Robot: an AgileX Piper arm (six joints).
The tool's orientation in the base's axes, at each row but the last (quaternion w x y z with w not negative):
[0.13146, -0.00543, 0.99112, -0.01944]
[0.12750, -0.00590, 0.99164, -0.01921]
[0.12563, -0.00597, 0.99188, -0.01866]
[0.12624, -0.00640, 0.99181, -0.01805]
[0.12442, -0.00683, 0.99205, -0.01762]
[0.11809, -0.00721, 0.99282, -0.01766]
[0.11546, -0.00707, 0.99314, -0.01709]
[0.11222, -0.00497, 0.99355, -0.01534]
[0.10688, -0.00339, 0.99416, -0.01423]
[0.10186, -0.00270, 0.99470, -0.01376]
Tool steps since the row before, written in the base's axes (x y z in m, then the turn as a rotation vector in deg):
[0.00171, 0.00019, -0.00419, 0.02, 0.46, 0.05]
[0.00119, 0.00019, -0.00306, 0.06, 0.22, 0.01]
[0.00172, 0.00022, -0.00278, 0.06, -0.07, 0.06]
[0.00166, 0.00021, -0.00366, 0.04, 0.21, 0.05]
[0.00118, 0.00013, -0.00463, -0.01, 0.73, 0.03]
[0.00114, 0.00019, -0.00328, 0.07, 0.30, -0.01]
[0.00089, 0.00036, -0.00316, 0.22, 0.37, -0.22]
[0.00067, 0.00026, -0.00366, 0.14, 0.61, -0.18]
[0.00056, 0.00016, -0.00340, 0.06, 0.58, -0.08]
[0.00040, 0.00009, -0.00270, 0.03, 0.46, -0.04]
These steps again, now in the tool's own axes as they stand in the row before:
[-0.00056, 0.00035, 0.00448, -0.04, 0.46, -0.06]
[-0.00038, 0.00030, 0.00325, -0.06, 0.22, 0.00]
[-0.00098, 0.00031, 0.00311, -0.07, -0.07, -0.04]
[-0.00069, 0.00033, 0.00395, -0.05, 0.21, -0.05]
[0.00000, 0.00029, 0.00477, -0.01, 0.73, -0.06]
[-0.00034, 0.00030, 0.00345, -0.07, 0.30, 0.02]
[-0.00015, 0.00046, 0.00327, -0.17, 0.38, 0.25]
[0.00016, 0.00037, 0.00371, -0.10, 0.61, 0.19]
[0.00017, 0.00026, 0.00344, -0.05, 0.58, 0.07]
[0.00015, 0.00016, 0.00272, -0.03, 0.46, 0.03]

